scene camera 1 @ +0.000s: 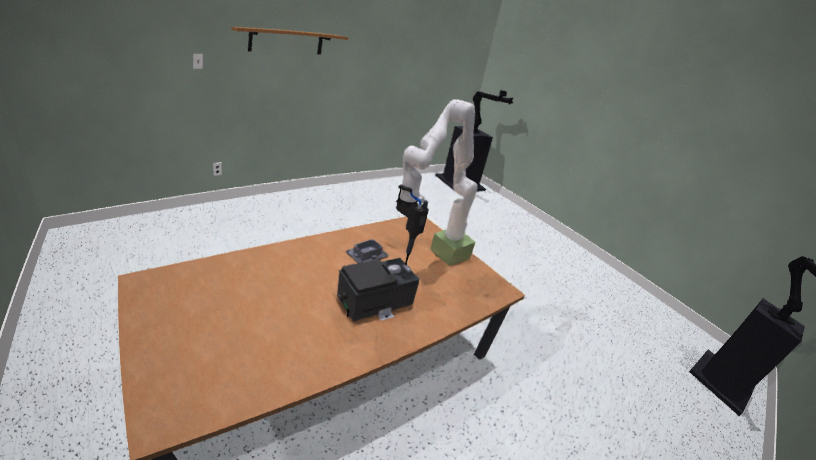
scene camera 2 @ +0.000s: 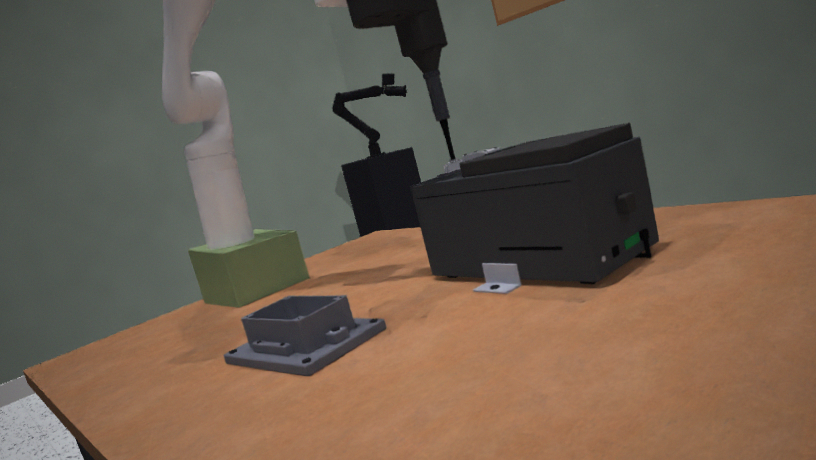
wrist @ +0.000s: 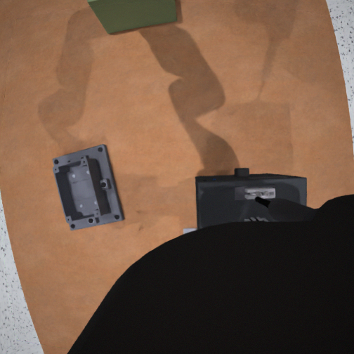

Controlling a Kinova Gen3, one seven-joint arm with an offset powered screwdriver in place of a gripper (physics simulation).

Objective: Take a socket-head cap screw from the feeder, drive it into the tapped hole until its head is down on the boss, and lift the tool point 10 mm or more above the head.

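The black feeder (scene camera 1: 377, 296) (scene camera 2: 502, 222) (wrist: 215, 200) stands on the table, with a pale metal pick-up part (wrist: 269, 193) on top. My screwdriver (scene camera 1: 406, 263) (scene camera 2: 453, 157) (wrist: 258, 200) points down, its tip over that end of the feeder, at or close above the pale part; the exact gap cannot be told. No screw can be made out at the tip, and the wrist view is partly blocked by the black tool body. The grey housing (scene camera 1: 366, 256) (scene camera 2: 274, 334) (wrist: 114, 200) lies apart from the feeder. Small bosses with holes (wrist: 104, 184) show beside its walls; which one is the tapped hole is unclear.
The green base block (scene camera 1: 451, 250) (scene camera 2: 260, 274) (wrist: 142, 19) carries the arm at the table's end. A small pale angle bracket (scene camera 1: 386, 313) (scene camera 2: 501, 274) (wrist: 190, 231) sits against the feeder's side. Black pedestals (scene camera 1: 748, 354) (scene camera 2: 385, 188) with jointed arms stand off the table. A shelf (scene camera 1: 288, 32) hangs on the wall.
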